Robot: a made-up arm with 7 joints. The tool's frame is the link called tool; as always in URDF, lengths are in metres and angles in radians.
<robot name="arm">
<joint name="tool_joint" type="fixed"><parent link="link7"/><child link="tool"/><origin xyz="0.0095 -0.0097 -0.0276" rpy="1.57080 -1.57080 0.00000"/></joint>
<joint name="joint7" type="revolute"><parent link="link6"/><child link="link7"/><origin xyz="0.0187 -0.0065 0.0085" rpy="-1.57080 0.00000 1.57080"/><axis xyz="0 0 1"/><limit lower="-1.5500" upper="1.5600"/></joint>
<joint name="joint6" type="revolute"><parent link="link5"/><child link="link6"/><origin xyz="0.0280 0.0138 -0.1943" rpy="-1.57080 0.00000 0.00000"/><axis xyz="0 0 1"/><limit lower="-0.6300" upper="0.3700"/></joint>
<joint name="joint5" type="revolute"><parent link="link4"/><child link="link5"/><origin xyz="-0.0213 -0.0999 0.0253" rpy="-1.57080 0.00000 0.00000"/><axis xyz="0 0 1"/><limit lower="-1.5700" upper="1.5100"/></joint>
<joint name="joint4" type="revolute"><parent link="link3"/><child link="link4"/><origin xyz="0.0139 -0.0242 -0.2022" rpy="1.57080 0.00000 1.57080"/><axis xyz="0 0 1"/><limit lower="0.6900" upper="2.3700"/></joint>
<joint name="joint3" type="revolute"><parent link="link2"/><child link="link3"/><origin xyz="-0.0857 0.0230 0.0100" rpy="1.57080 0.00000 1.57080"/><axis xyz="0 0 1"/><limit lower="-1.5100" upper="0.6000"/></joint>
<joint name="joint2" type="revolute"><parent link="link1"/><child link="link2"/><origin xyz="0.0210 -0.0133 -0.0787" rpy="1.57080 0.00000 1.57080"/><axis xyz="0 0 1"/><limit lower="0.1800" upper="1.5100"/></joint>
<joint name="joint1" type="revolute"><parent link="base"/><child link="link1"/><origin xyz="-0.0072 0.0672 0.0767" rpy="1.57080 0.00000 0.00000"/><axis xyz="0 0 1"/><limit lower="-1.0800" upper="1.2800"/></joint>
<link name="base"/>
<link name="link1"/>
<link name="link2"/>
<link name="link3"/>
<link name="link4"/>
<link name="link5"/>
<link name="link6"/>
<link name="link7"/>
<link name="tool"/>
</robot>
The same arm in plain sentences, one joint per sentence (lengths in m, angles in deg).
The arm has seven revolute joints in a row. What follows holds with every joint at zero, and every direction is one of the base frame's. Joint 1 is mounted 0.0072 m along -x and 0.0672 m along +y and 0.0767 m along +z from the base frame's origin and turns about -y, from -61.88 to 73.34 deg. Joint 2 is mounted 0.021 m along +x and 0.0787 m along +y and 0.0133 m along -z from joint 1 and turns about +x, from 10.31 to 86.52 deg. Joint 3 is mounted 0.01 m along +x and 0.023 m along -y and 0.0857 m along -z from joint 2 and turns about +z, from -86.52 to 34.38 deg. Joint 4 is mounted 0.0242 m along -x and 0.0139 m along -y and 0.2022 m along -z from joint 3 and turns about -y, from 39.53 to 135.79 deg. Joint 5 is mounted 0.0213 m along -x and 0.0253 m along -y and 0.0999 m along -z from joint 4 and turns about +z, from -89.95 to 86.52 deg. Joint 6 is mounted 0.028 m along +x and 0.0138 m along +y and 0.1943 m along -z from joint 5 and turns about +y, from -36.1 to 21.2 deg. Joint 7 is mounted 0.0187 m along +x and 0.0085 m along +y and 0.0065 m along +z from joint 6 and turns about -x, from -88.81 to 89.38 deg. The tool frame, which is the frame that the pose is given for, is mounted 0.0276 m along +x and 0.0097 m along +y and 0.0095 m along -z from joint 7; its axes are the base frame's turned by roll 90, pitch 0 and yaw -180 deg (as in URDF: about the fixed x, then y, then z).
